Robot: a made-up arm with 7 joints.
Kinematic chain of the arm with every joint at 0, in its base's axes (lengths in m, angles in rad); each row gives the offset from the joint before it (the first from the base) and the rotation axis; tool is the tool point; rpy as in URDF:
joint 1: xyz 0 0 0.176 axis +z
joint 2: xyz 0 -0.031 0.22 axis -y
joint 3: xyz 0 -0.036 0.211 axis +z
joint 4: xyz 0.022 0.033 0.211 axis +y
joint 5: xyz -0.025 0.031 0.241 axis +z
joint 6: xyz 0 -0.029 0.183 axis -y
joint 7: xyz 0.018 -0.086 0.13 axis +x
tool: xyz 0 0 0 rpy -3.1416 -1.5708 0
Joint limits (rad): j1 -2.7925..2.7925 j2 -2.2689..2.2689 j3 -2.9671..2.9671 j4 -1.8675..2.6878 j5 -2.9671..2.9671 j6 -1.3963..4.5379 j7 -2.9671..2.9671
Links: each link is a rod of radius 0.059 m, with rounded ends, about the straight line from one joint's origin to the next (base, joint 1, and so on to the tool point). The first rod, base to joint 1, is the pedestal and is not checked.
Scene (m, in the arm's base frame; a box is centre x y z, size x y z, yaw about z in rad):
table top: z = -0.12
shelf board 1: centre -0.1 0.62 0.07 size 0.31 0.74 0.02 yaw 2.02
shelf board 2: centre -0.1 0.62 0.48 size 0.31 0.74 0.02 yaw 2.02
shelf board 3: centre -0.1 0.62 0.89 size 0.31 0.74 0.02 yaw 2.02
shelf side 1: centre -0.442 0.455 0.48 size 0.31 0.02 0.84 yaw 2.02
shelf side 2: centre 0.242 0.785 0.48 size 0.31 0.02 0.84 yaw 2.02
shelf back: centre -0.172 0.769 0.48 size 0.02 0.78 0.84 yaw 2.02
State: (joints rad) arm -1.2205 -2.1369 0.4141 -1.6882 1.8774 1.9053 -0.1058
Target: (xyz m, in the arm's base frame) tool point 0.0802 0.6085 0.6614
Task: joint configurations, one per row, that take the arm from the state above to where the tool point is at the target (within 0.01 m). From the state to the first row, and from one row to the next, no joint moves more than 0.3 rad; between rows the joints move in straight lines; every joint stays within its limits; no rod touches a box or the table.
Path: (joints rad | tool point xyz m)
1: -0.9393 -2.0815 0.2837 -1.6844 1.9375 1.8425 -0.1058 | 0.2119 -0.6176 0.4777
2: -0.6582 -2.0260 0.1534 -1.6806 1.9975 1.7798 -0.1058 | 0.4174 -0.4951 0.5302
3: -0.3770 -1.9706 0.0230 -1.6768 2.0576 1.7170 -0.1058 | 0.5626 -0.3031 0.5762
4: -0.0958 -1.9151 -0.1073 -1.6730 2.1176 1.6542 -0.1058 | 0.6253 -0.0702 0.6140
5: 0.1853 -1.8597 -0.2377 -1.6692 2.1777 1.5915 -0.1058 | 0.5968 0.1688 0.6422
6: 0.4665 -1.8043 -0.3680 -1.6654 2.2377 1.5287 -0.1058 | 0.4826 0.3793 0.6597
7: 0.7477 -1.7488 -0.4984 -1.6617 2.2978 1.4660 -0.1058 | 0.3012 0.5321 0.6662
8: 1.0289 -1.6934 -0.6287 -1.6579 2.3578 1.4032 -0.1058 | 0.0802 0.6085 0.6614

